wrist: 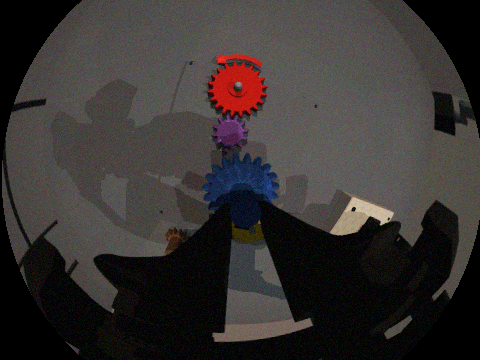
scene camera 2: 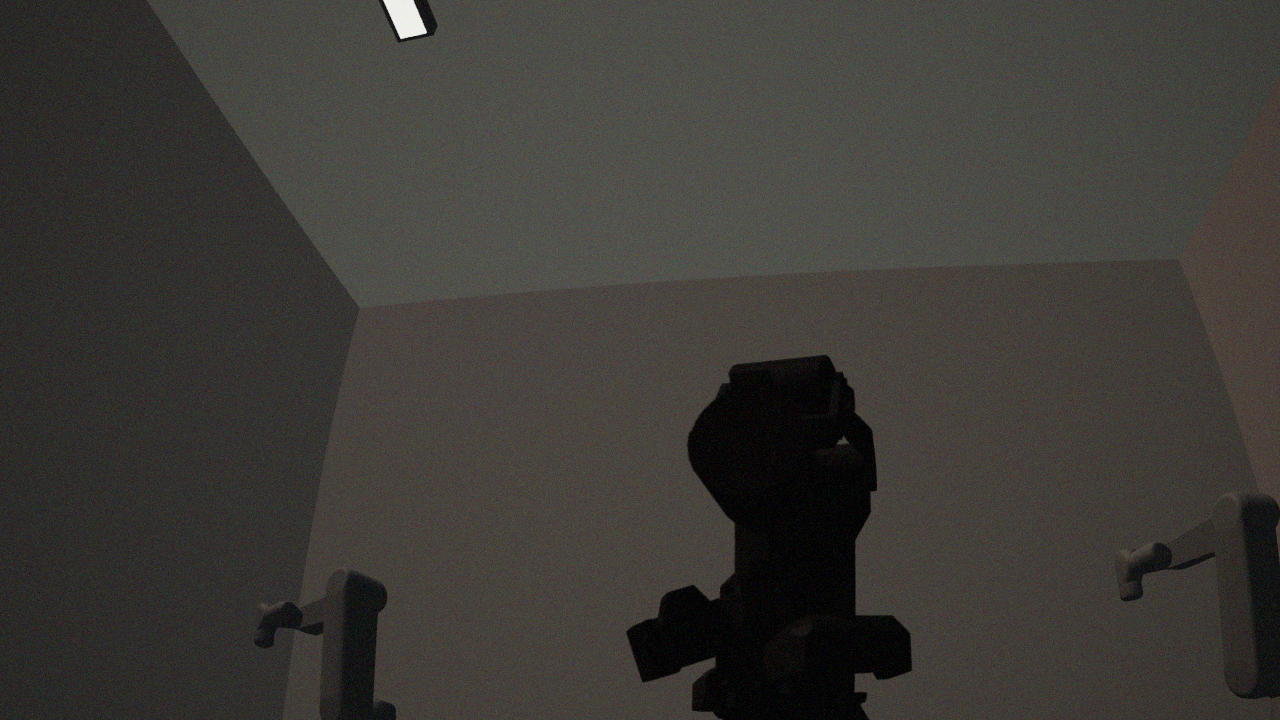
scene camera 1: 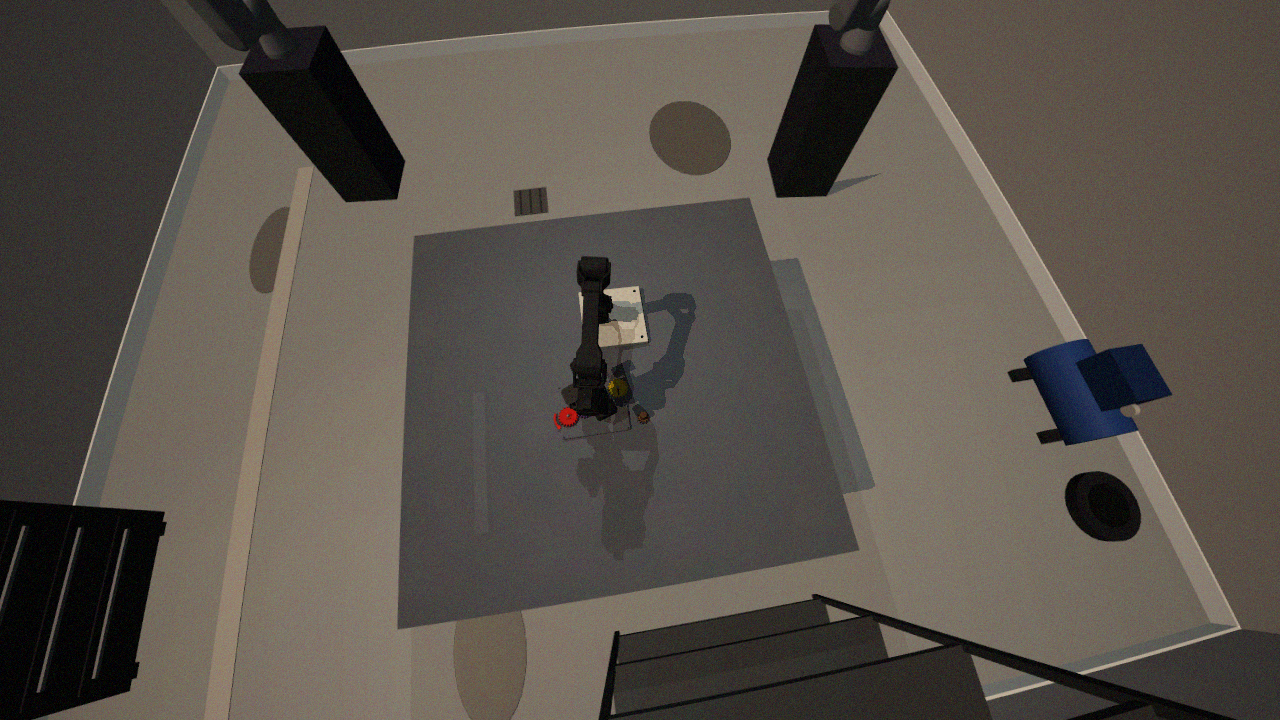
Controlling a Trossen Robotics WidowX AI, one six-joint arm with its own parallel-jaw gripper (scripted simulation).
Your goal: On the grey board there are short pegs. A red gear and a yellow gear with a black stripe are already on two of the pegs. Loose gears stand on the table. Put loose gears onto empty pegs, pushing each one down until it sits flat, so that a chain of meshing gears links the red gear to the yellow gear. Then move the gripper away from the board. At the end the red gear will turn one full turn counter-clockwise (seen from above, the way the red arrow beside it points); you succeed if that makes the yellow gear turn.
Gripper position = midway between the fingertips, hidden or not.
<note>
My gripper (scene camera 1: 595,396) holds a blue gear (wrist: 243,184). Also in view: a purple gear (wrist: 230,132) and a red gear (wrist: 227,98).
My gripper shows as well in the wrist view (wrist: 244,207). Scene camera 2 does not show the blue gear: it is out of frame. Scene camera 2 misses the purple gear: it is out of frame.
</note>
